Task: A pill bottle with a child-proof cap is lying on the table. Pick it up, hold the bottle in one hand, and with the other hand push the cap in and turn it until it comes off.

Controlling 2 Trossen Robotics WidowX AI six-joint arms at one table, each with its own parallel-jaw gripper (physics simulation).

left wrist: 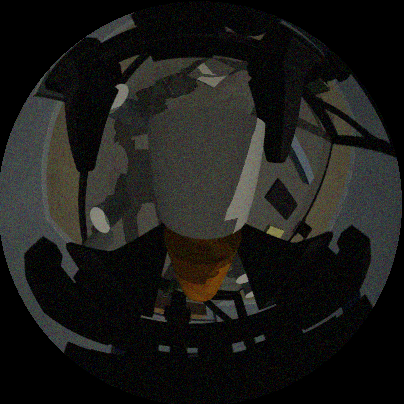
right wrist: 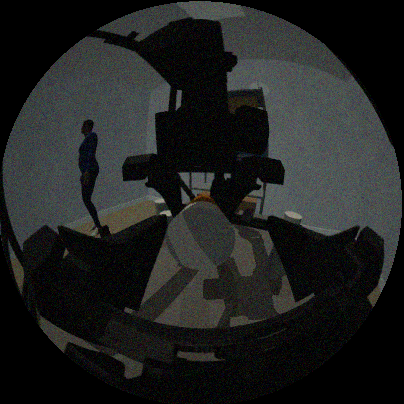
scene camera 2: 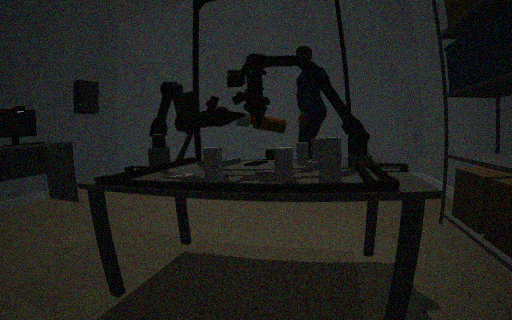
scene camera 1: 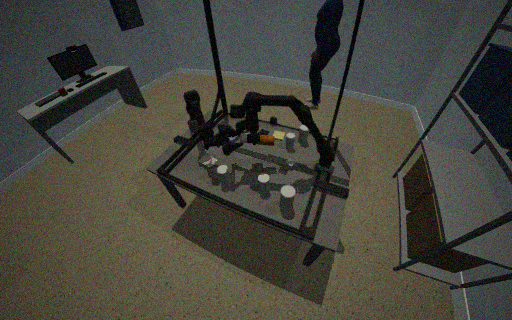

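Observation:
The pill bottle, with an orange body (scene camera 1: 267,140) (scene camera 2: 272,124) (left wrist: 199,275) and a white cap (scene camera 1: 243,137) (scene camera 2: 243,121) (left wrist: 199,169) (right wrist: 199,235), is held level above the table. My left gripper (scene camera 1: 253,137) (scene camera 2: 256,119) (left wrist: 200,225) reaches down from above and is shut on the orange body. My right gripper (scene camera 1: 235,141) (scene camera 2: 239,116) (right wrist: 219,220) is open and points at the cap end. Its two fingers stand on either side of the cap; in both wrist views I see gaps between fingers and cap.
Several white-topped cylinders (scene camera 1: 222,173) (scene camera 1: 263,181) (scene camera 1: 288,194) (scene camera 1: 290,139) stand on the table (scene camera 1: 191,168). A yellow pad (scene camera 1: 279,135) lies behind the bottle. Tall dark frame posts (scene camera 1: 215,57) rise at the table's back. A person (scene camera 1: 326,47) stands beyond the table.

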